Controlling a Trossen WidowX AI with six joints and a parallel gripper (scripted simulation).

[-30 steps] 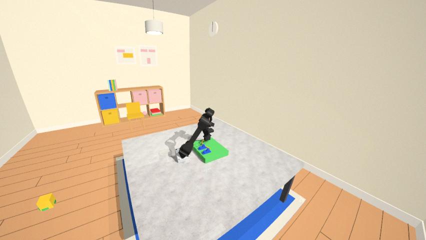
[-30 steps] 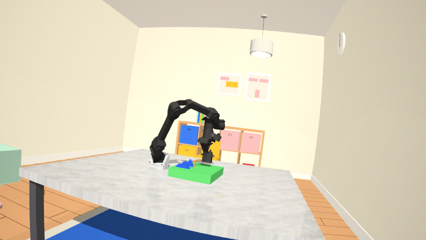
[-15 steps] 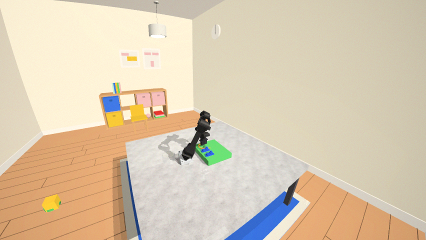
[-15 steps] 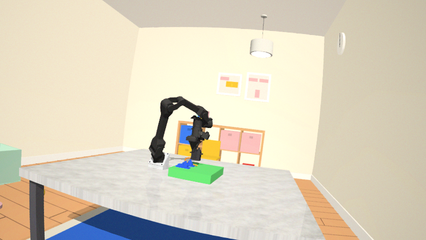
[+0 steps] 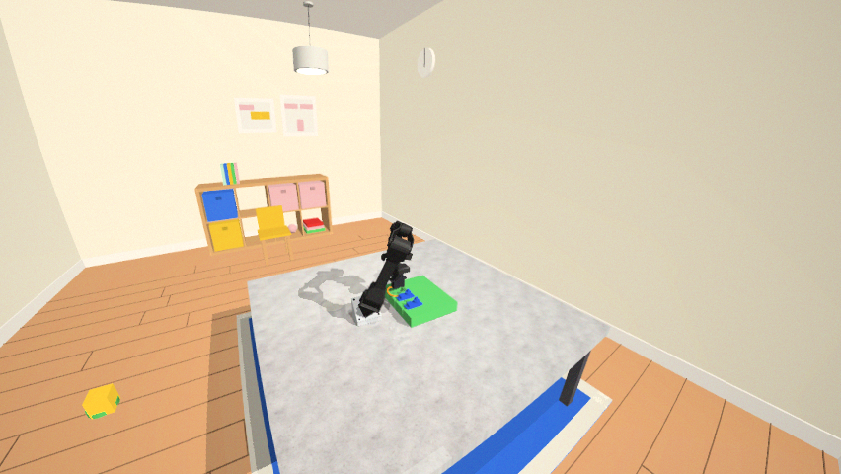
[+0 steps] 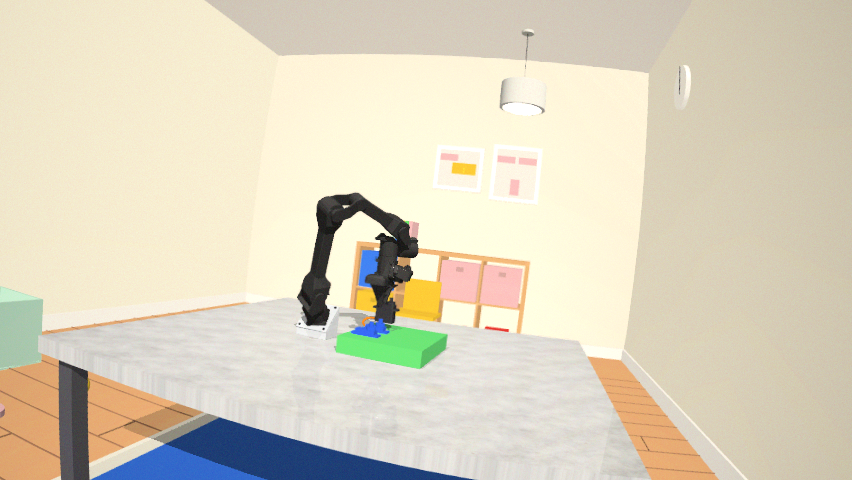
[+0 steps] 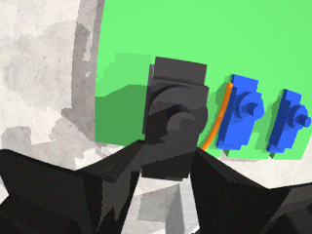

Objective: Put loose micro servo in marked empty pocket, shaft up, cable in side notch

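Right now the green deck is 11 cm ahead of my gripper tip, 9 cm to the right of it and 9 cm below it.
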